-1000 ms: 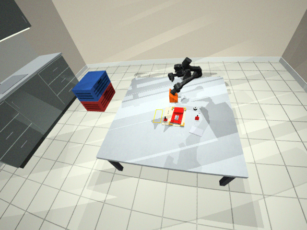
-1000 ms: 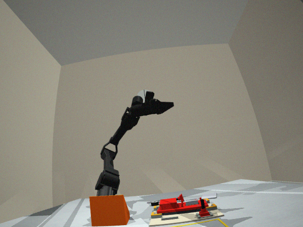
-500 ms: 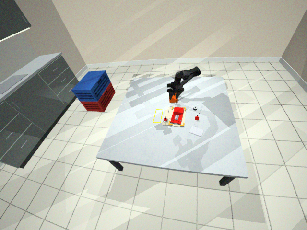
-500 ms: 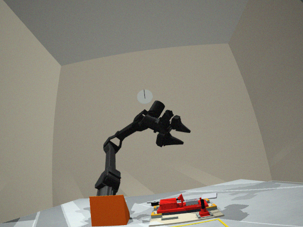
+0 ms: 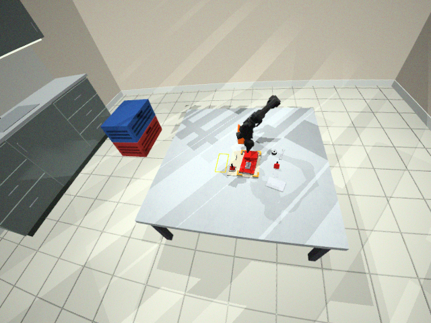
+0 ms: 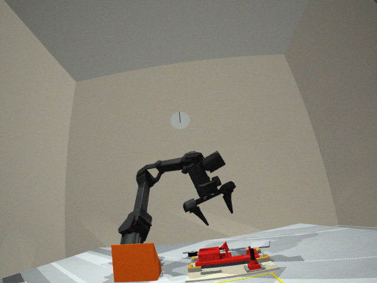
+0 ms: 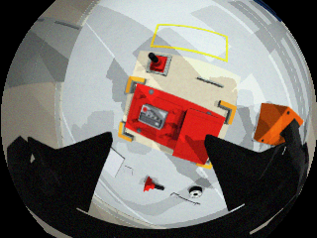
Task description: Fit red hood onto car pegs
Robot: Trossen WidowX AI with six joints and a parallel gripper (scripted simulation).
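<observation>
The hood is 50 mm behind my gripper tip, 20 mm to the left of it and 110 mm below it.
</observation>
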